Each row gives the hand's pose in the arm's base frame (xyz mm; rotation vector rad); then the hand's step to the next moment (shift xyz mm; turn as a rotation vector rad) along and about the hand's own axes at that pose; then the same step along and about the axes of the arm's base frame.
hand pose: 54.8 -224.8 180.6 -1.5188 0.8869 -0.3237
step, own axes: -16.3 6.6 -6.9 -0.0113 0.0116 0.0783
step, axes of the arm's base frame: -17.6 6.8 -0.1 0.0412 0.0651 -0.0213
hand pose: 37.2 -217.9 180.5 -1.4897 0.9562 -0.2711
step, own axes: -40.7 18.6 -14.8 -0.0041 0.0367 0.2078
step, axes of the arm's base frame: -42.7 19.9 0.8 0.1232 0.1558 -0.0715
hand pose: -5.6 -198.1 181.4 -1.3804 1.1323 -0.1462
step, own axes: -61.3 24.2 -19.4 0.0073 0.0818 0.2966
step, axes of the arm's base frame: -56.8 34.4 17.5 0.1673 0.2214 -0.1331
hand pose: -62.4 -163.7 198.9 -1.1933 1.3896 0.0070
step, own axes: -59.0 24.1 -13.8 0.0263 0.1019 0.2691
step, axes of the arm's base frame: -41.4 39.0 31.9 0.1399 0.2016 -0.1525
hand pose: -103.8 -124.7 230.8 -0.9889 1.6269 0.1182
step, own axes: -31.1 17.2 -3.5 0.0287 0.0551 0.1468
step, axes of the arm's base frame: -14.6 25.5 20.3 0.0770 0.1021 -0.0952
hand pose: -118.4 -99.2 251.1 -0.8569 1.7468 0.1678
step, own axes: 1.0 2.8 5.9 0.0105 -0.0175 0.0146
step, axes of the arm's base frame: 2.8 4.6 -3.9 0.0210 -0.0100 -0.0093
